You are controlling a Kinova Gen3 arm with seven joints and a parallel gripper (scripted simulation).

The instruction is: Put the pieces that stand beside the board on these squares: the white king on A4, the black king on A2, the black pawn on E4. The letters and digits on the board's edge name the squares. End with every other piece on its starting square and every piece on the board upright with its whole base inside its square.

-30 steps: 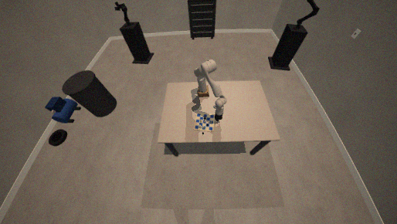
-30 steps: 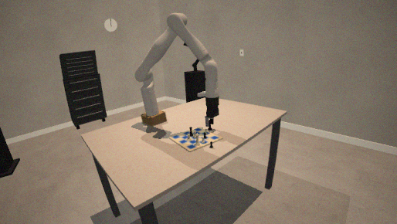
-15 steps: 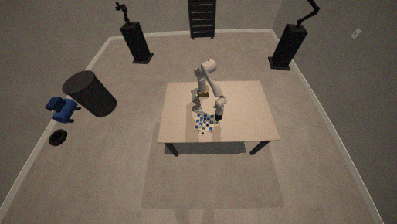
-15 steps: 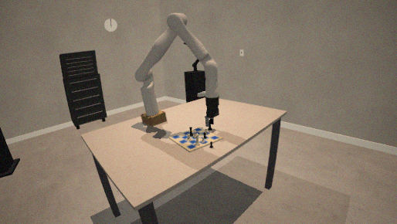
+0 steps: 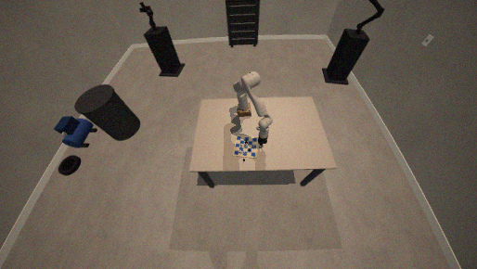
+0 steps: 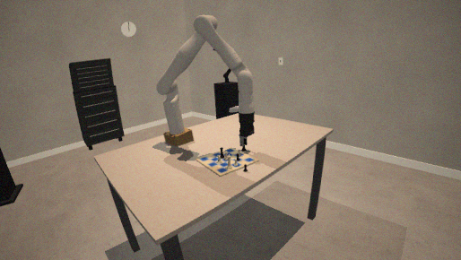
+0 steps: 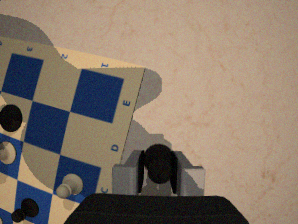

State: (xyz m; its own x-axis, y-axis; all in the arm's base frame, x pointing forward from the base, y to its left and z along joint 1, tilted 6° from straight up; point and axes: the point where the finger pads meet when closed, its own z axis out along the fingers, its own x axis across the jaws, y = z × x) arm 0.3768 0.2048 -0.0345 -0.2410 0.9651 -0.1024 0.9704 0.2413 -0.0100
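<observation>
My hand is 1 cm above the black king. Also, from my hand: white king 17 cm to the right, 12 cm ahead, 1 cm below; blue-and-cream chessboard 14 cm to the right, 4 cm below, 4 cm ahead.
</observation>
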